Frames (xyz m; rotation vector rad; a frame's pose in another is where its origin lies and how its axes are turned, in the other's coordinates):
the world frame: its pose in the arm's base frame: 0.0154 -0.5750 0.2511 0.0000 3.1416 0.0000
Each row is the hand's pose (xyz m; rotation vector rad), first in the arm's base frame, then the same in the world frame.
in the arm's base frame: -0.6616 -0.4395 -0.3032 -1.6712 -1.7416 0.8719
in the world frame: 0.6770 0.1355 0.5543 0.7399 0.6442 1.4182
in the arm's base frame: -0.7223 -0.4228 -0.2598 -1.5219 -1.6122 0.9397
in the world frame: 0.7377 0.1522 0.5109 0.8359 0.8230 1.3539
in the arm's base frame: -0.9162 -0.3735 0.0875 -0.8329 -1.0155 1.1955
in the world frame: 0.9316 0.2015 0.1636 1.2950 1.5646 0.9022
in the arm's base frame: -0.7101 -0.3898 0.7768 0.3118 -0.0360 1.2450
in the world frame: 0.7255 0.1852 -0.5257 1.8048 2.4896 -0.4520
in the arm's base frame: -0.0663 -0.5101 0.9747 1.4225 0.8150 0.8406
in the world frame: 0.0817 0.0649 -0.7236 -0.9401 -1.5651 1.5909
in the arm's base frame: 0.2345 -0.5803 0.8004 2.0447 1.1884 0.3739
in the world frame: -0.2191 -0.0053 -0.5493 -0.3575 -0.8976 1.9552
